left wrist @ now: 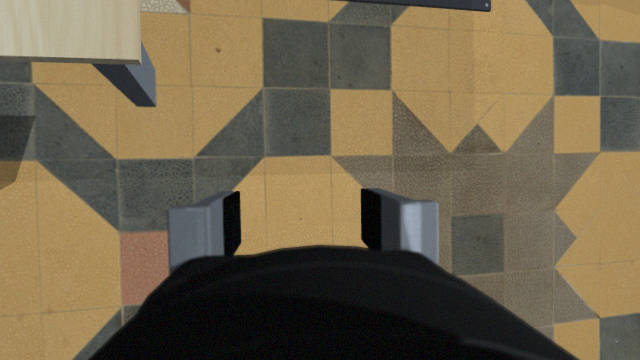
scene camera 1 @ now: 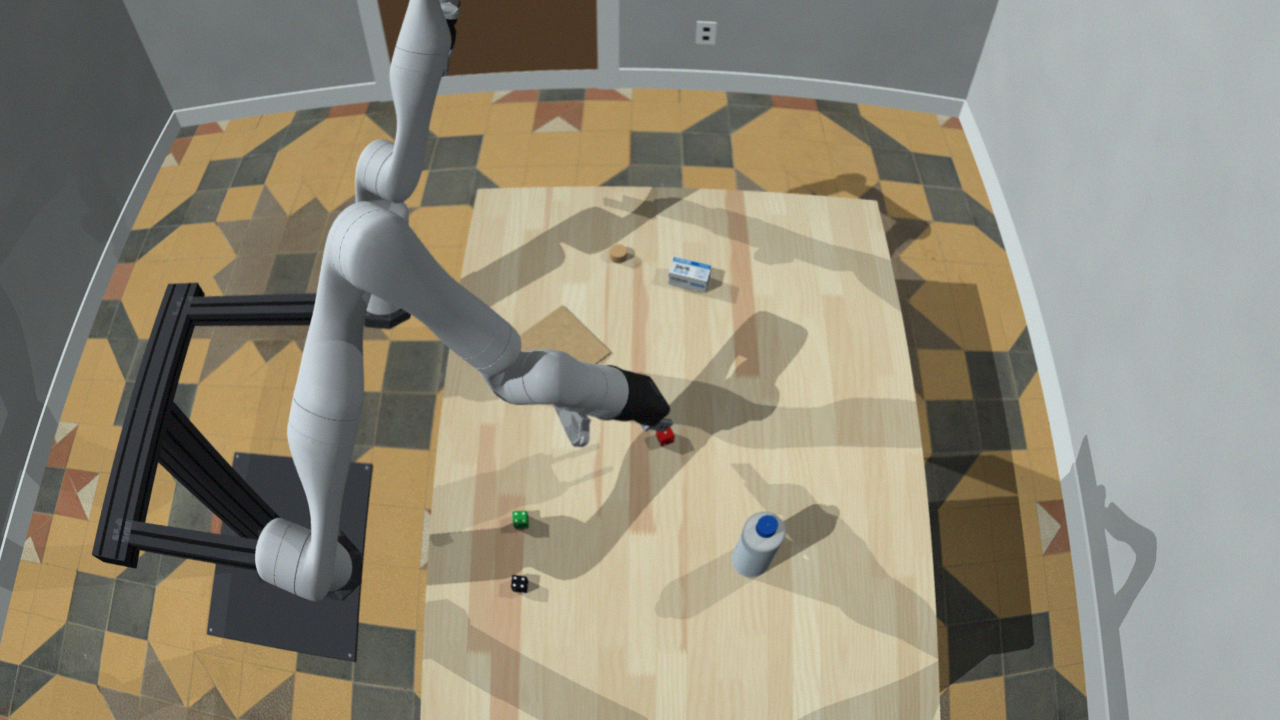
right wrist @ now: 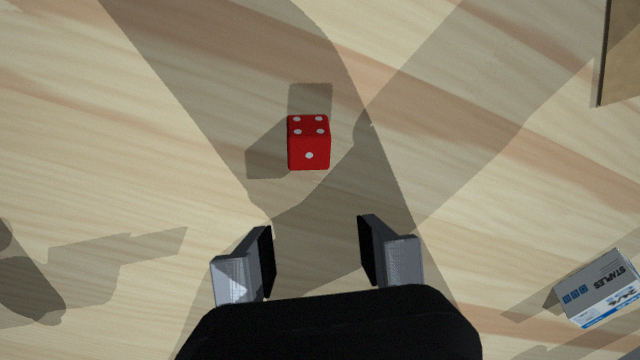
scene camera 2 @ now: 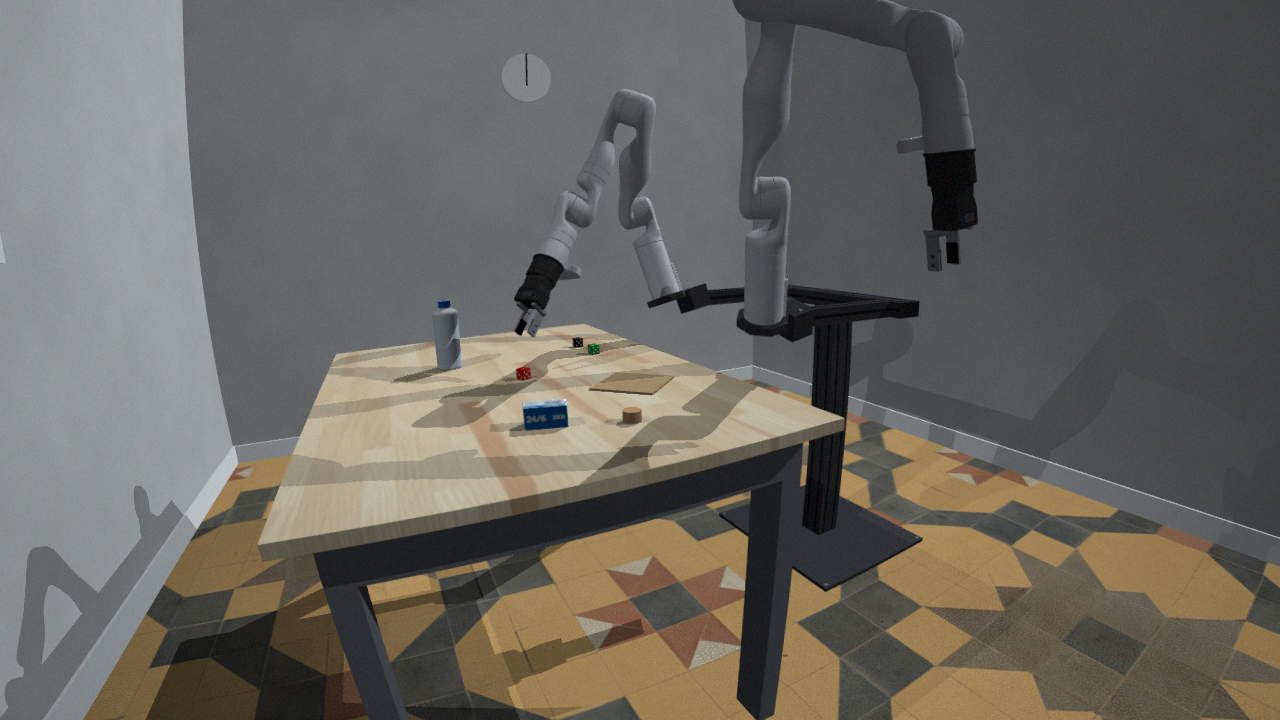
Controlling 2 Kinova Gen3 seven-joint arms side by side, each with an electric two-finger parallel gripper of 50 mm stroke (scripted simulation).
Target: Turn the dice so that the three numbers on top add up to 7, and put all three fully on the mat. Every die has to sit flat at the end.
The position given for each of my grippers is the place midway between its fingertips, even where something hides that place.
In view: my left gripper (scene camera 2: 944,266), my right gripper (scene camera 2: 524,334), a brown square mat (scene camera 1: 560,330), a staples box (scene camera 2: 546,414), a red die (right wrist: 308,136) and a white bottle (scene camera 1: 759,542).
The brown square mat shows as well in scene camera 2 (scene camera 2: 649,384). The staples box also shows in scene camera 1 (scene camera 1: 692,275). The white bottle shows as well in scene camera 2 (scene camera 2: 445,319). The left wrist view does not show the brown square mat: it is out of frame. The left wrist view does not show the staples box: it is out of frame.
